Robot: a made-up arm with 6 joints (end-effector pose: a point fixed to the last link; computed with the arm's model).
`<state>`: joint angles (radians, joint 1 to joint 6).
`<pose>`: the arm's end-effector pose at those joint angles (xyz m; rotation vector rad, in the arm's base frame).
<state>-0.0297 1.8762 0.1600 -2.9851 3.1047 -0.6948</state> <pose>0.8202 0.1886 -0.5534 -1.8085 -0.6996 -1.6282</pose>
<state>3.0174 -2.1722 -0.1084 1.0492 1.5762 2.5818</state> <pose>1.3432 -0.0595 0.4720 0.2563 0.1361 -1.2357</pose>
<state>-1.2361 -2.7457 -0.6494 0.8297 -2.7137 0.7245</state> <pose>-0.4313 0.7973 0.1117 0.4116 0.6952 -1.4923</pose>
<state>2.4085 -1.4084 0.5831 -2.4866 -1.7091 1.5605</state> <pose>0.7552 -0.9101 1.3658 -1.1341 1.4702 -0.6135</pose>
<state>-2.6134 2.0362 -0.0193 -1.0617 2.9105 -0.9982</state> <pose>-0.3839 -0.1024 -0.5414 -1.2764 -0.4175 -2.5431</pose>
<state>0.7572 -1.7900 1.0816 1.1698 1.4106 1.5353</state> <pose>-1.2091 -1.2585 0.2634 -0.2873 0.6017 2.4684</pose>
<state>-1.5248 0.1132 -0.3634 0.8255 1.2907 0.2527</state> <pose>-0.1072 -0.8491 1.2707 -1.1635 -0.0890 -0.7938</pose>
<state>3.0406 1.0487 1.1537 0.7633 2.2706 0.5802</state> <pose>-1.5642 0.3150 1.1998 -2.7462 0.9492 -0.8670</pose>
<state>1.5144 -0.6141 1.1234 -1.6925 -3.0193 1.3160</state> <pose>-0.0537 -0.4864 2.0582 1.3905 1.3246 -1.3649</pose>
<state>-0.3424 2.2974 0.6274 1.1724 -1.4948 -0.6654</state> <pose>0.7938 -0.3717 -0.9461 -1.1029 2.5591 -0.7326</pose>
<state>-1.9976 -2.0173 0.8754 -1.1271 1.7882 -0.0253</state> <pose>0.5666 1.4694 0.4136 0.7938 2.1027 -1.9606</pose>
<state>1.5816 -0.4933 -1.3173 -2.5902 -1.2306 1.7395</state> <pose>-0.1830 -0.0562 0.7368 0.9060 0.9225 2.0414</pose>
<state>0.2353 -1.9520 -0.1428 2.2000 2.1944 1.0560</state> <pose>-1.2677 -0.1735 0.7804 1.4035 1.2004 0.3041</pose>
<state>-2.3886 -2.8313 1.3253 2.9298 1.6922 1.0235</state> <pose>0.6239 0.2960 -1.1308 -0.6737 -0.8016 0.1481</pose>
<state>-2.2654 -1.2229 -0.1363 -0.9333 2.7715 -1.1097</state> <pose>0.1852 0.4227 1.3905 2.3479 1.4031 -1.3787</pose>
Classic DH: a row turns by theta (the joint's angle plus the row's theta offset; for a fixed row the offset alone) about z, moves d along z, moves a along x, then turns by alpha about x. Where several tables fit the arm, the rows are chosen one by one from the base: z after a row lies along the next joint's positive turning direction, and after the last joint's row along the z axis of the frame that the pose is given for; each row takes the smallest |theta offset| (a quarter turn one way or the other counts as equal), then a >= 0, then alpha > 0; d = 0 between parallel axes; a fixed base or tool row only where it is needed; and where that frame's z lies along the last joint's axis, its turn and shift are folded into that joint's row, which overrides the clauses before.
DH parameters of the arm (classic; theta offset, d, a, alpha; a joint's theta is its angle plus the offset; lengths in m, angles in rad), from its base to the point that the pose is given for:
joint 1: 0 0.4749 0 -1.5708
joint 2: -1.5708 0 1.001 3.1416
joint 3: 0 0 0 -1.5708
joint 4: 0 -0.74 0 1.5708
joint 5: 0 0.2155 0 -1.5708
joint 6: 1.5708 0 0 1.5708
tool (fixed): -1.5708 0 0 0

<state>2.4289 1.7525 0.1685 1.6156 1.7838 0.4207</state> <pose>-0.9067 0.7708 -0.4488 -0.4581 0.3424 -2.2375</pose>
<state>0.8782 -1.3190 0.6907 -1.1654 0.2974 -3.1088</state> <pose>-0.6399 -0.9044 1.4783 -0.3187 -1.1619 -1.2412</pose>
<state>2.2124 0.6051 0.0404 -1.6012 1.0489 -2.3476</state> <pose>-0.6512 0.8607 0.7202 -2.5951 -1.4828 0.5998</pose>
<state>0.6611 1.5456 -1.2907 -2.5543 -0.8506 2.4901</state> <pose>0.0943 0.3006 0.3916 -0.1175 2.1859 0.3965</pose>
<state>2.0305 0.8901 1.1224 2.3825 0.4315 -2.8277</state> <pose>-0.7896 1.2425 1.4196 0.1135 0.5305 2.2615</pose>
